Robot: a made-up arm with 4 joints. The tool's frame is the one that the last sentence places.
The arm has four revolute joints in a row. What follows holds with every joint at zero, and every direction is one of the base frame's.
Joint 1 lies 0.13 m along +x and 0.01 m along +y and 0.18 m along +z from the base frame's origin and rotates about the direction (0.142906, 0.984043, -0.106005).
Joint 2 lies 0.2 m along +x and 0.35 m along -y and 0.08 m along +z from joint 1 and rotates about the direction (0.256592, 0.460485, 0.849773).
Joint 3 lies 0.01 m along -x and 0.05 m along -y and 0.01 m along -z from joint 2 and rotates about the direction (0.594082, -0.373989, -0.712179).
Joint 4 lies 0.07 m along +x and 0.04 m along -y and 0.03 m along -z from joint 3 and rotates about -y.
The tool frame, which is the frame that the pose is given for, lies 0.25 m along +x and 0.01 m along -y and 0.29 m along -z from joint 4; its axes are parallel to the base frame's.
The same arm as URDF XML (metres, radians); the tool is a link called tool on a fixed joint. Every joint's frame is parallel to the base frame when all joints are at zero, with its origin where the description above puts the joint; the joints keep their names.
<robot name="arm">
  <joint name="joint 1" type="continuous">
    <parent link="base_link"/>
    <child link="link1"/>
    <origin xyz="0.1300 0.0100 0.1800" rpy="0.0000 0.0000 0.0000"/>
    <axis xyz="0.142906 0.984043 -0.106005"/>
  </joint>
  <joint name="joint 2" type="continuous">
    <parent link="link1"/>
    <child link="link2"/>
    <origin xyz="0.2000 -0.3500 0.0800" rpy="0.0000 0.0000 0.0000"/>
    <axis xyz="0.256592 0.460485 0.849773"/>
  </joint>
  <joint name="joint 3" type="continuous">
    <parent link="link2"/>
    <child link="link3"/>
    <origin xyz="-0.0100 -0.0500 -0.0100" rpy="0.0000 0.0000 0.0000"/>
    <axis xyz="0.594082 -0.373989 -0.712179"/>
  </joint>
  <joint name="joint 4" type="continuous">
    <parent link="link3"/>
    <child link="link4"/>
    <origin xyz="0.0700 -0.0400 -0.0300" rpy="0.0000 0.0000 0.0000"/>
    <axis xyz="0 -1 0"/>
  </joint>
  <joint name="tool_fixed" type="fixed">
    <parent link="link4"/>
    <child link="tool"/>
    <origin xyz="0.2500 -0.0100 -0.2900" rpy="0.0000 0.0000 0.0000"/>
  </joint>
  <link name="base_link"/>
  <link name="link1"/>
  <link name="link2"/>
  <link name="link3"/>
  <link name="link4"/>
  <link name="tool"/>
</robot>

